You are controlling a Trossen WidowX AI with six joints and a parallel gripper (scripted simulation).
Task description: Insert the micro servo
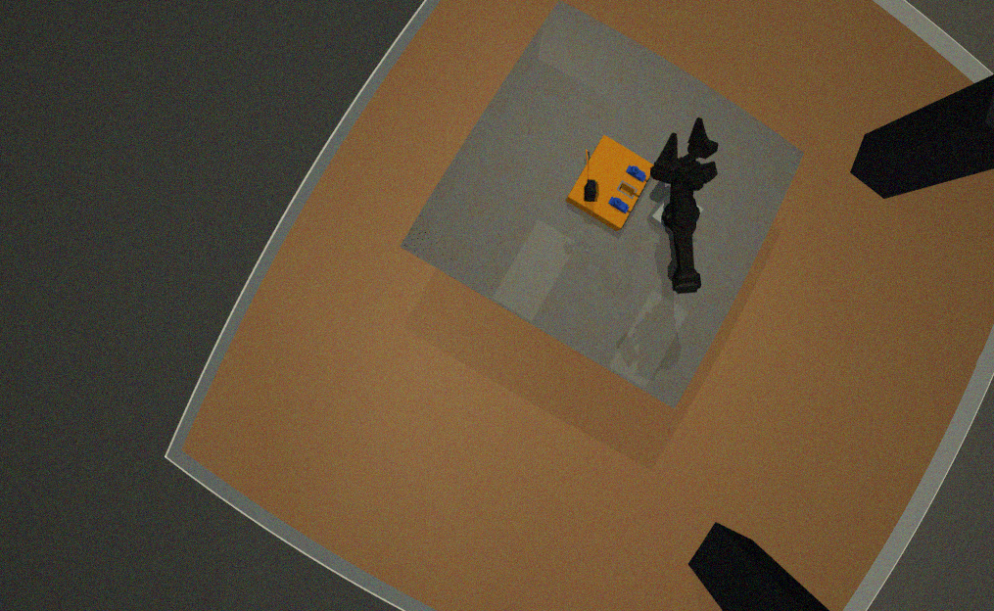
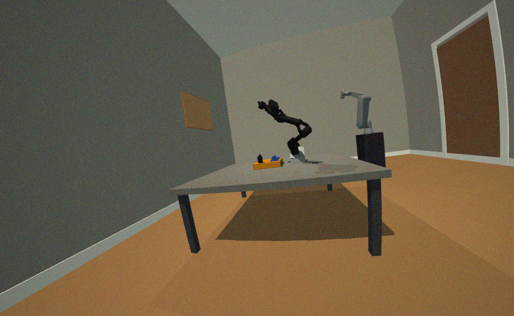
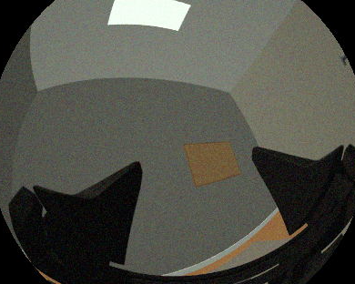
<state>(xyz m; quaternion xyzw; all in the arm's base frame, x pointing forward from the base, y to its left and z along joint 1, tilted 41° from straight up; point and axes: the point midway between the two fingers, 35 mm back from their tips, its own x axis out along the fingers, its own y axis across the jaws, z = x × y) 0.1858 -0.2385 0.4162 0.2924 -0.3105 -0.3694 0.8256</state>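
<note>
My gripper tip is 55 cm above the orange deck, 8 cm to the left of it and 6 cm short of it.
</note>
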